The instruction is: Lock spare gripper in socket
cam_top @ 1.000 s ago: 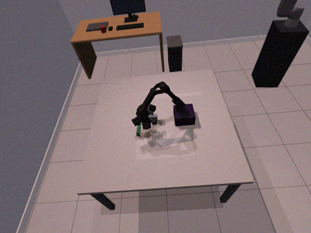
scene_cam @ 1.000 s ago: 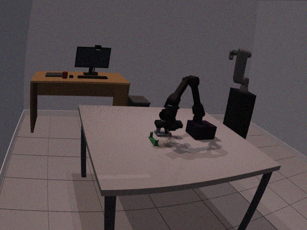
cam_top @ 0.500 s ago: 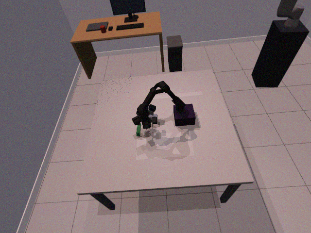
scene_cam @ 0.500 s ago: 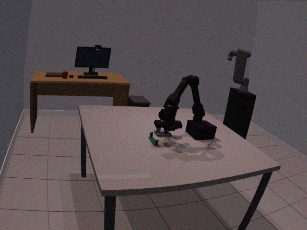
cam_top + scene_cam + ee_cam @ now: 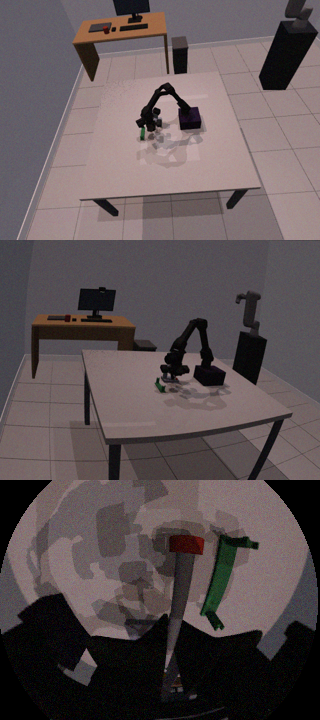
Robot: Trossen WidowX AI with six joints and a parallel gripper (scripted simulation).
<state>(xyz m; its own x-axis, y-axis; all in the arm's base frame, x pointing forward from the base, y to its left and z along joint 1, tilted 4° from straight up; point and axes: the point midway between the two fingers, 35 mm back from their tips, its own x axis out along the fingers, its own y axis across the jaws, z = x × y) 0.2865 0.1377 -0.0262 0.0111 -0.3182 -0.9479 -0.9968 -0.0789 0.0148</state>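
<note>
Now: the grey mount 9 cm to the right of my gripper tip. Also, from my gripper tip: spare gripper: 2 cm behind, 10 cm to the right, 7 cm above; green bar: 8 cm ahead, 4 cm to the left, 2 cm below.
</note>
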